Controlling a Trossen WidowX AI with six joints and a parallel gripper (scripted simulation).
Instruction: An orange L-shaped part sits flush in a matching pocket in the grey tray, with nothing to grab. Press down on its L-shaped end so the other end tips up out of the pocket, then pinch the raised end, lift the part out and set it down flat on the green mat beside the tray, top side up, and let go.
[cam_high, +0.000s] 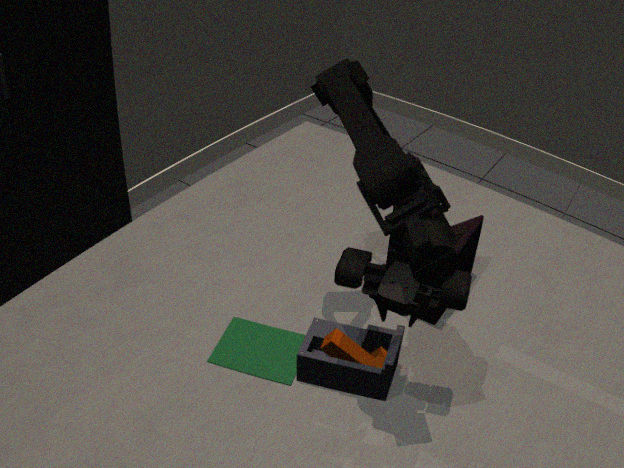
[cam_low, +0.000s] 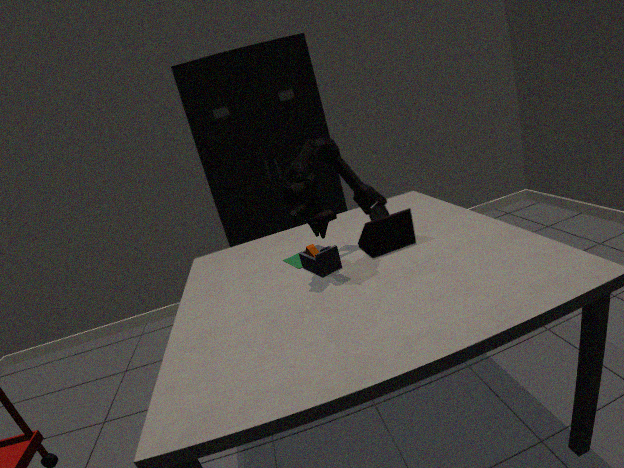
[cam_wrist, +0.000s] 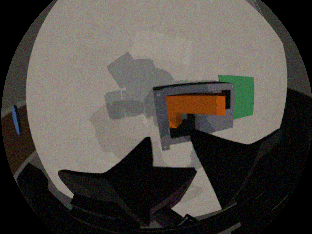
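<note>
My gripper tip is 10 cm above the orange L-shaped part and 4 cm to the left of it. From my gripper tip the other things lie so: green mat: 21 cm to the right, 16 cm below, 5 cm ahead.
</note>
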